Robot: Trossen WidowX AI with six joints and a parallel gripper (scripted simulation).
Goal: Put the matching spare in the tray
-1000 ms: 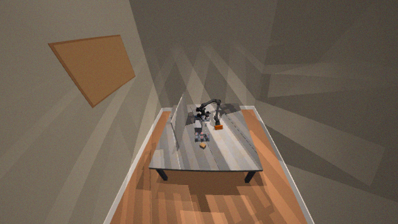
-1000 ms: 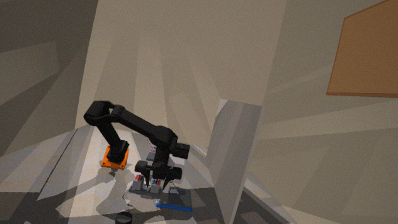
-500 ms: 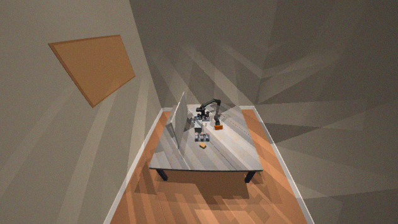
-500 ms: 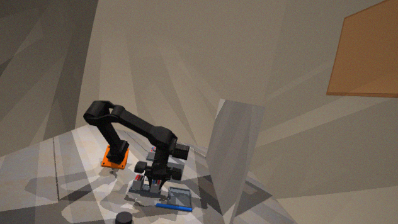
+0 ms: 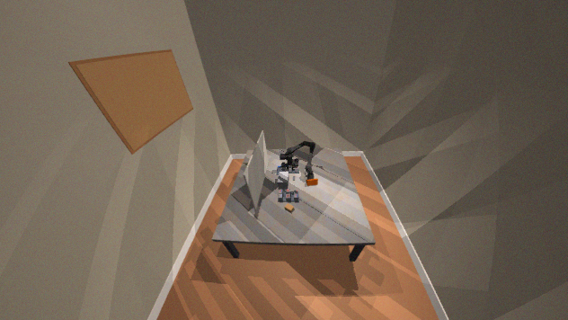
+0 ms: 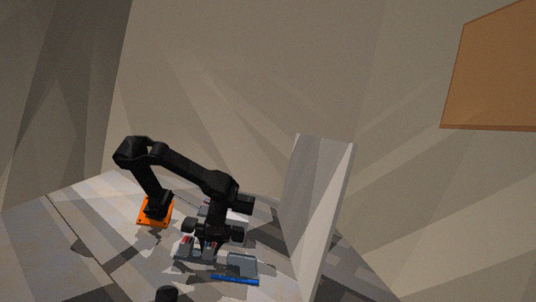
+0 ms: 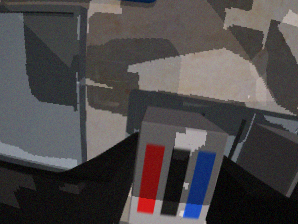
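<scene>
My gripper tip is 11 cm short of the grey tray, 1 cm to the left of it and 2 cm above it. The rest, counted from my gripper tip: tan block 2 cm behind, 51 cm to the left; then tall white panel 29 cm ahead, 19 cm to the left, 21 cm above; then mounted unit 6 cm ahead, 20 cm to the left, 3 cm above.
</scene>
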